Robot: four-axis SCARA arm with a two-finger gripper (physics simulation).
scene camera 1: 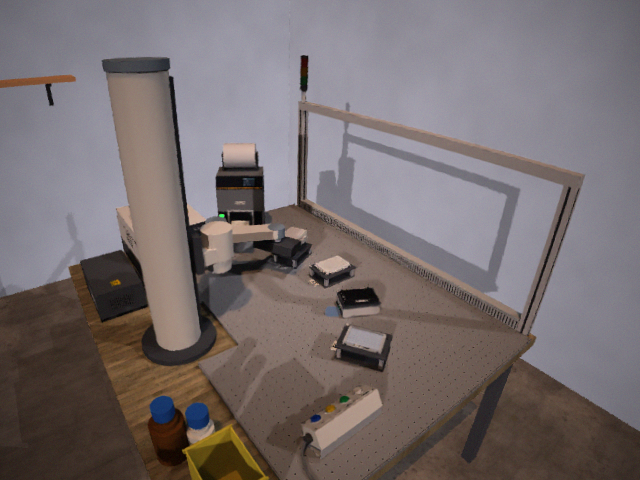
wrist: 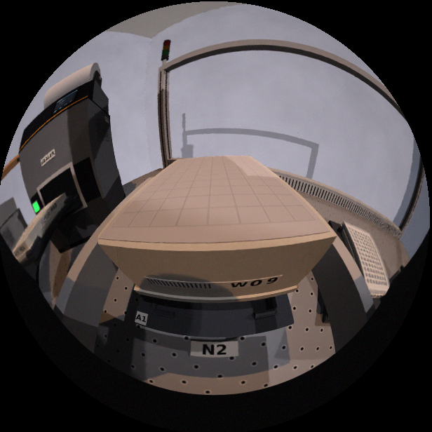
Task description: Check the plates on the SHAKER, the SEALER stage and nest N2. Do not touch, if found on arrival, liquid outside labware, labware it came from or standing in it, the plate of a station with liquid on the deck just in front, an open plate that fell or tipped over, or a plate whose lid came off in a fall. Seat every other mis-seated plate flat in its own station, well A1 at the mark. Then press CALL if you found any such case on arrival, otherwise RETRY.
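Pixels of known places: gripper, between the fingertips: (scene camera 1: 295, 235); arm's base, origin of its link: (scene camera 1: 179, 339).
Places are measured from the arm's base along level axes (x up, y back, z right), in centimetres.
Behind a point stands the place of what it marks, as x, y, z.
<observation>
Plate W09 (scene camera 1: 296, 234) @[13.8, -64.0, -21.0] (wrist: 215, 200) is held level, a little above nest N2 (scene camera 1: 297, 257) @[6.1, -60.2, -14.7] (wrist: 215, 318). My gripper (scene camera 1: 289, 246) @[11.8, -65.1, -23.7] (wrist: 213, 183) is shut on it, one finger at each side. The A1 mark shows at the nest's front left. The sealer (scene camera 1: 240, 193) @[26.6, -52.0, -49.8] (wrist: 65, 135) stands at the back, with a pale plate (scene camera 1: 240, 224) @[13.5, -48.4, -44.5] (wrist: 42, 225) at its opening; its exact seating is unclear. A low unit with a black top and pale base (scene camera 1: 357, 308) @[5.2, -57.8, 26.9], possibly the shaker, stands mid-deck. A flat blue patch (scene camera 1: 331, 311) @[1.6, -51.9, 19.3] lies just in front of it.
A white plate (scene camera 1: 333, 264) @[7.6, -67.8, 0.8] (wrist: 367, 260) stands on the neighbouring station. Another plate (scene camera 1: 364, 338) @[8.0, -46.1, 42.6] sits on a dark nest nearer the camera. The button box (scene camera 1: 348, 421) @[7.0, -21.4, 62.9] has blue, yellow, green and pale buttons. Bottles (scene camera 1: 168, 434) @[11.9, 18.3, 43.8] and a yellow bin (scene camera 1: 227, 454) @[8.1, 8.4, 53.8] stand at the near left.
</observation>
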